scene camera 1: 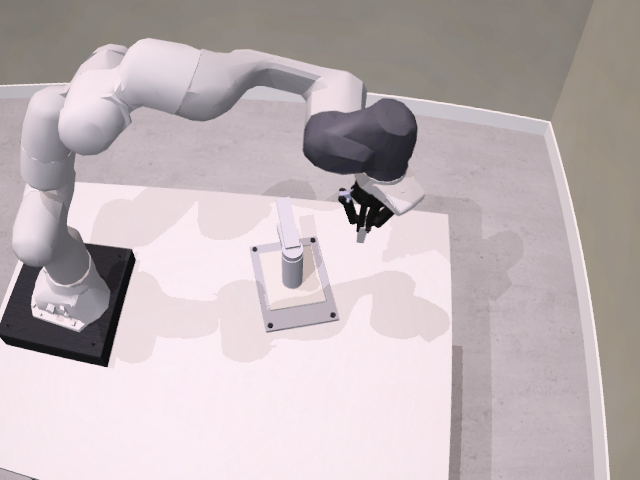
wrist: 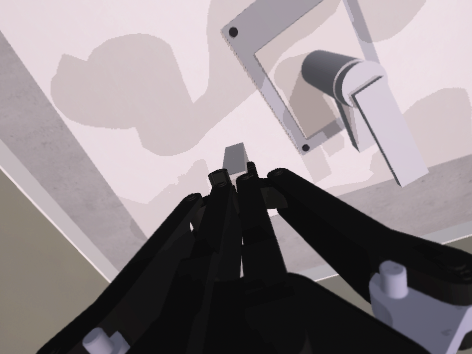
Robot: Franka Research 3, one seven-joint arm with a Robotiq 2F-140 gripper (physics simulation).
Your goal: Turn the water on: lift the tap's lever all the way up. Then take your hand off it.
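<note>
The tap's grey round body stands upright on a framed base plate. Its flat, pale lever runs from the top of the body toward the table's back edge. In the wrist view, the lever is tilted up, with a gap between it and the thin spout below. My gripper is shut with nothing between its fingers. It is to the right of the tap in the scene view, apart from the lever and touching nothing.
The arm's black base block stands on the white table at the left. The arm arches behind the tap. The table's back and right edges are near the gripper, with grey floor beyond and a wall at the right.
</note>
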